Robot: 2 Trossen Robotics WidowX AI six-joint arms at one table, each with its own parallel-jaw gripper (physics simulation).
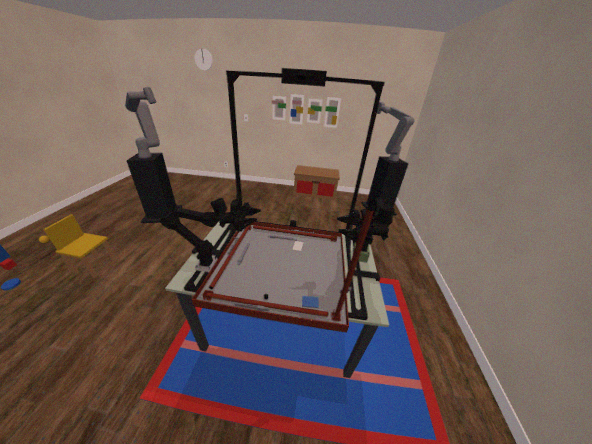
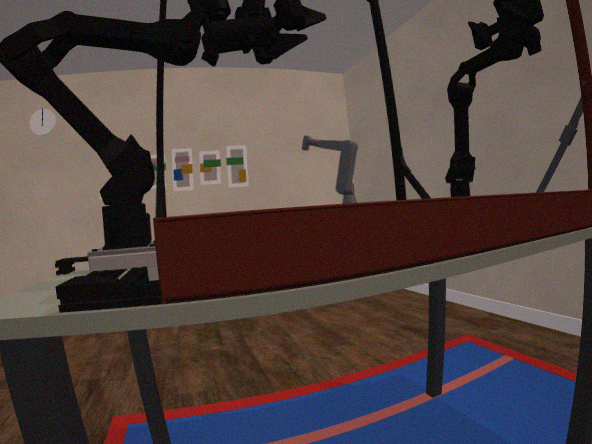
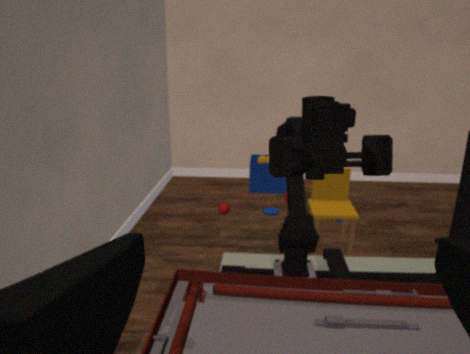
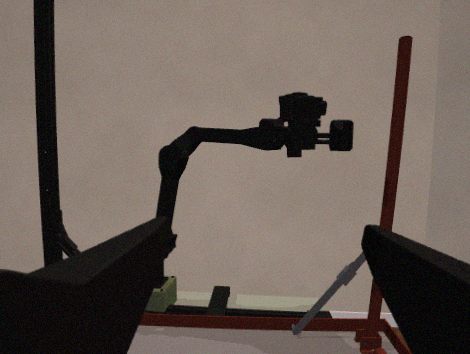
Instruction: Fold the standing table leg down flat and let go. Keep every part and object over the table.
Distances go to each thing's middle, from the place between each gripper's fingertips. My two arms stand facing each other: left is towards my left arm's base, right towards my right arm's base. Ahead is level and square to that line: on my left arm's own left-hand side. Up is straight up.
My right gripper is now 310 mm short of the grey folding brace (image 4: 336, 285), 390 mm to the right of it and 250 mm above it.
The grey folding brace lies 320 mm below my left hand, 100 mm ahead of it and 60 mm to the left of it.
